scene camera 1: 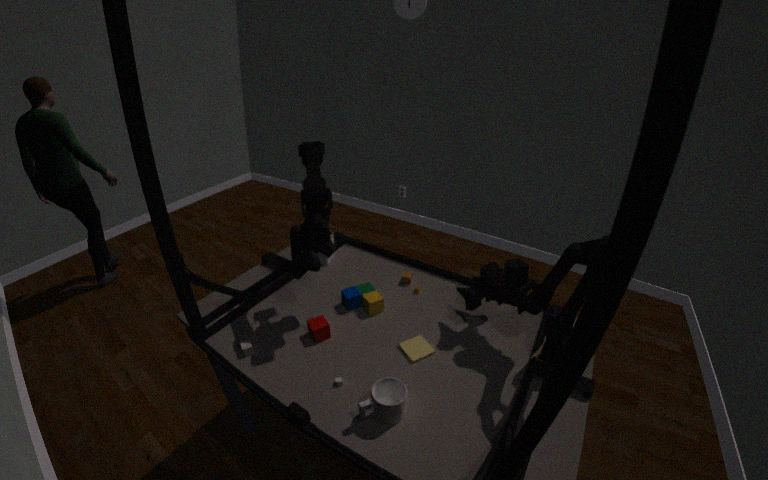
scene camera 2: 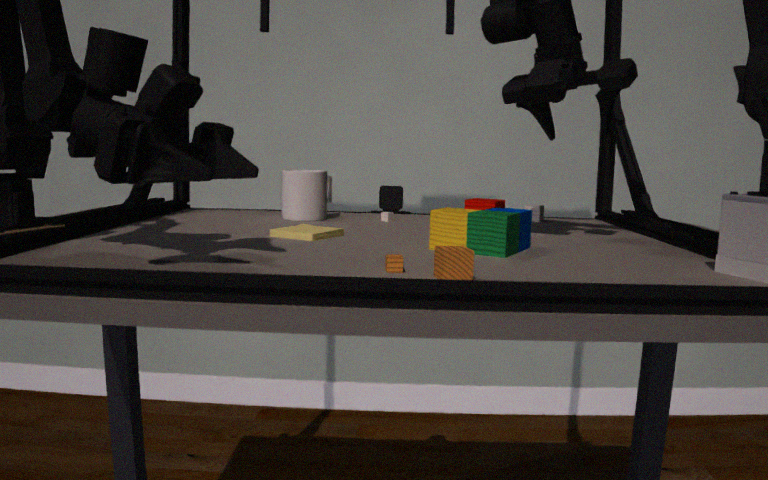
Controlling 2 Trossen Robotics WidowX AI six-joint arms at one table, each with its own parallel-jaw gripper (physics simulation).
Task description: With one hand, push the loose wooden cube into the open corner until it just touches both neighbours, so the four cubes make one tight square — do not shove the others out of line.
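The loose red cube (scene camera 1: 318,328) (scene camera 2: 484,203) stands apart from the other three, in front and to the left of them in scene camera 1. The blue cube (scene camera 1: 351,297) (scene camera 2: 525,229), green cube (scene camera 1: 366,289) (scene camera 2: 492,233) and yellow cube (scene camera 1: 373,303) (scene camera 2: 449,228) form an L. Its open corner, between blue and yellow, faces the near side in scene camera 1. My left gripper (scene camera 2: 529,113) is open and empty, high above the table; it is hard to make out in scene camera 1. My right gripper (scene camera 1: 463,298) (scene camera 2: 233,173) is open and empty, raised above the table at the right in scene camera 1, away from the cubes.
A white mug (scene camera 1: 389,394) (scene camera 2: 304,195) and a yellow pad (scene camera 1: 417,348) (scene camera 2: 306,232) stand apart from the cubes. Two small orange blocks (scene camera 1: 406,278) (scene camera 2: 453,263) lie beyond the L in scene camera 1. Small white blocks (scene camera 1: 338,382) (scene camera 2: 386,216) also lie on the table. Dark frame posts surround it.
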